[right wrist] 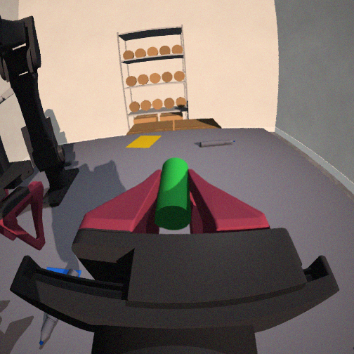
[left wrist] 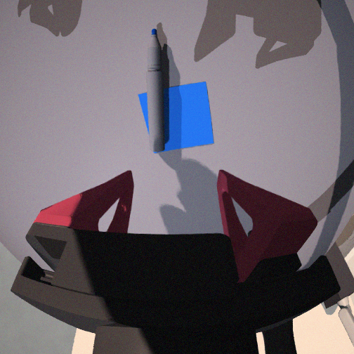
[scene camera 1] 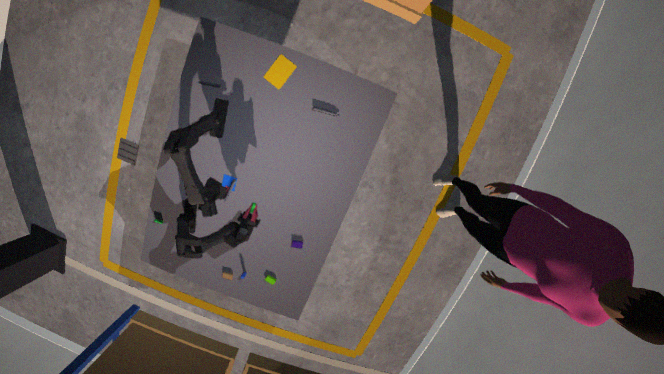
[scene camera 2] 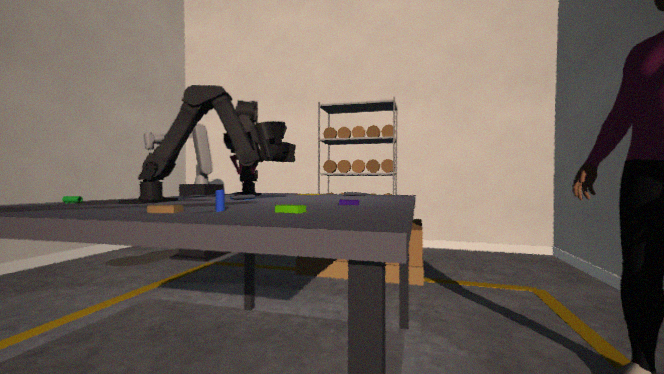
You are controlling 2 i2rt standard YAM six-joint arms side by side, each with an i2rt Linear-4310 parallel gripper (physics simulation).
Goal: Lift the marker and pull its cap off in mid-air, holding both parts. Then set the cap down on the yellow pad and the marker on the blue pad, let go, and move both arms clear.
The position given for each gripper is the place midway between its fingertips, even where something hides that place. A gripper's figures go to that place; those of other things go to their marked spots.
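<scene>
The left gripper (left wrist: 174, 177) is 0.13 m from the lens, while a grey marker (left wrist: 154, 75) is 0.19 m from the lens.
</scene>
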